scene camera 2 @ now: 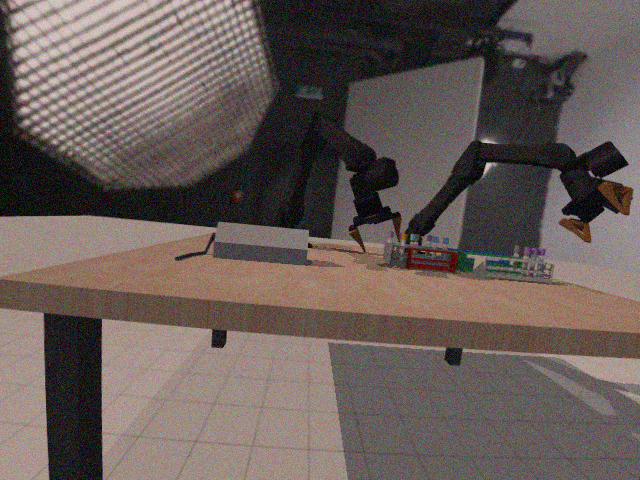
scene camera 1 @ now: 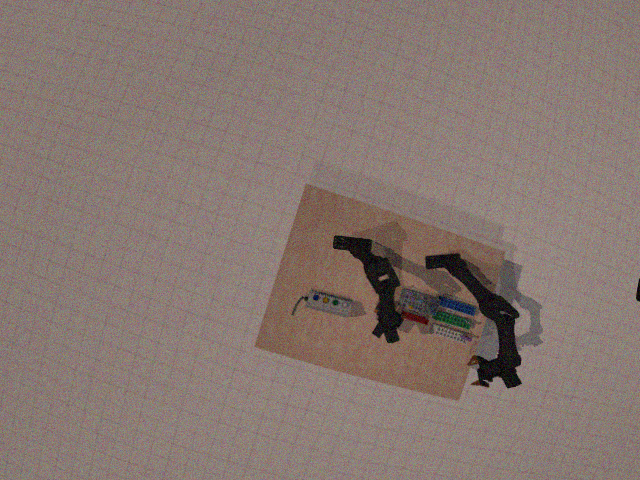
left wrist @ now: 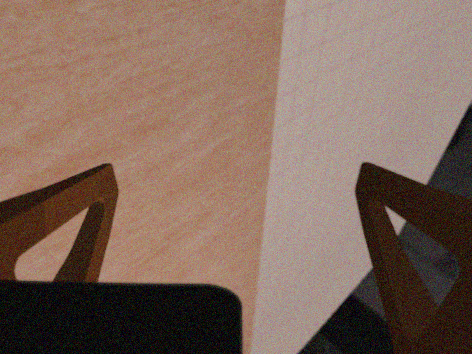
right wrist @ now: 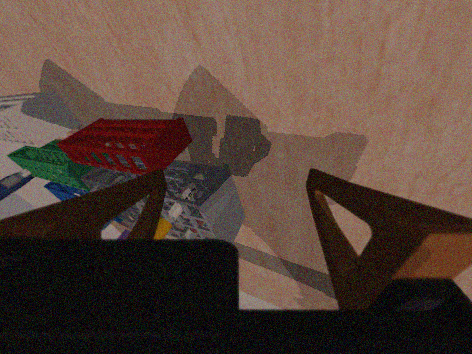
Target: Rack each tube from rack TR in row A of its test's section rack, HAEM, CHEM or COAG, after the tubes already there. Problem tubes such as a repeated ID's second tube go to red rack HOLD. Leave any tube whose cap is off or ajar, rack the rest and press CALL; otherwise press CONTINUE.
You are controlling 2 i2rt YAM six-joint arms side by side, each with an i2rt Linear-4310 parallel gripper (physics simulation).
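Places are measured from the left arm's base along level axes (x ahead, y left, z up), in millimetres.
Pixels of known places: left gripper, fingertip midpoint: [scene camera 2: 606, 229] [scene camera 1: 469, 374] [left wrist: 236, 176]; right gripper, fingertip midpoint: [scene camera 2: 381, 247] [right wrist: 236, 177]; left arm's base at its link origin: [scene camera 1: 442, 260]; right arm's base at its link origin: [scene camera 1: 352, 244].
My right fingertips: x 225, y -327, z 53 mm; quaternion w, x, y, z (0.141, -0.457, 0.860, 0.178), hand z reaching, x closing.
Note:
Ahead of a thing's pixels: the offset from my right fingertips to its top centre. "*": to the spot under its first point.
The grey rack @(dy +163, dx -23, dz +5 mm) [scene camera 1: 416, 295] [right wrist: 226, 212] holds capped tubes; a yellow cap @(* dy +85, dx -11, dz +33 mm) [scene camera 2: 404, 236] [right wrist: 162, 229] and light-blue caps @(* dy +192, dx +8, dz +33 mm) [scene camera 2: 435, 239] show. The red rack @(dy +132, dx +59, dz +5 mm) [scene camera 1: 415, 317] [scene camera 2: 431, 268] [right wrist: 125, 142] stands beside it. The blue rack @(dy +377, dx +24, dz +5 mm) [scene camera 1: 457, 305] [right wrist: 65, 191], green rack @(dy +344, dx +95, dz +5 mm) [scene camera 1: 452, 319] [scene camera 2: 465, 262] [right wrist: 45, 164] and white rack [scene camera 1: 448, 332] [scene camera 2: 519, 274] stand to the right in scene camera 1. Purple-capped tubes stand in the white rack. My right gripper [scene camera 2: 382, 245] [right wrist: 236, 177] is open and empty, above the table near the grey rack. My left gripper [scene camera 1: 473, 372] [scene camera 2: 607, 226] [left wrist: 236, 176] is open and empty at the table's right edge. Labels are unreadable.
A grey button box @(dy -318, dx -62, dz +31 mm) [scene camera 1: 330, 303] [scene camera 2: 261, 243] with blue, yellow, green and white buttons and a cable stands left of the racks. My right arm [scene camera 1: 382, 279] passes between it and the racks. My left arm [scene camera 1: 485, 297] reaches past the table's right edge.

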